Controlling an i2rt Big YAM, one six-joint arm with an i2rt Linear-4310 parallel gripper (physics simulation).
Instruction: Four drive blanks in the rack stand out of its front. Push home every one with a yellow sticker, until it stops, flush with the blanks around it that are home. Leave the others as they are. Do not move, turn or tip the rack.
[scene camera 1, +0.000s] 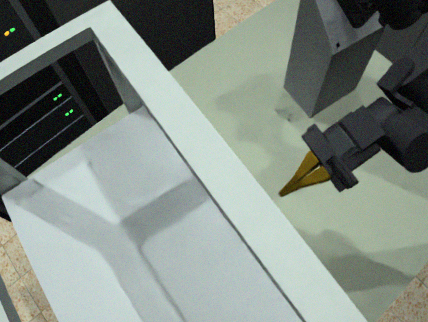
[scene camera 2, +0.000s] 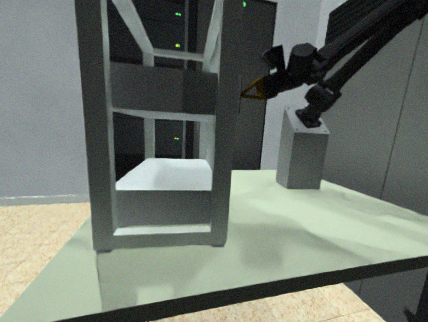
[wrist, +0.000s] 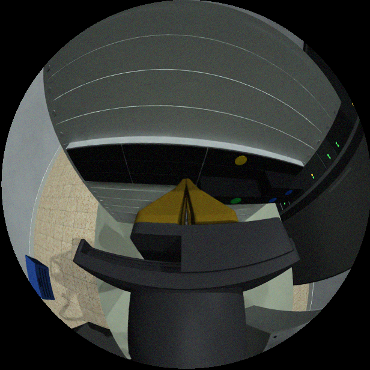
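The rack (scene camera 1: 165, 107) (scene camera 2: 223, 165) stands upright; its light rail crosses the wrist view above a row of black blanks. A blank with a yellow sticker (wrist: 241, 160) sits right of centre in that row and looks flush with its neighbours. Below it, a dark blank stands out, with a green sticker (wrist: 235, 201) at its lower edge. To its right, two blue stickers (wrist: 272, 200) (wrist: 289, 192) show on dark blanks, at least one standing out. My gripper (scene camera 1: 281, 194) (scene camera 2: 242, 95) (wrist: 185, 183) is shut and empty, in front of the rack, left of the yellow-stickered blank in the wrist view. The fingers hide part of the lower row.
The rack stands on a pale green table (scene camera 1: 240, 145) (scene camera 2: 280, 210). The arm's grey pedestal (scene camera 1: 312, 70) (scene camera 2: 303, 160) stands behind the gripper. A dark cabinet with small lights (scene camera 1: 150, 25) (wrist: 325, 225) stands beyond the rack. A blue object (wrist: 39, 277) shows at the left of the wrist view.
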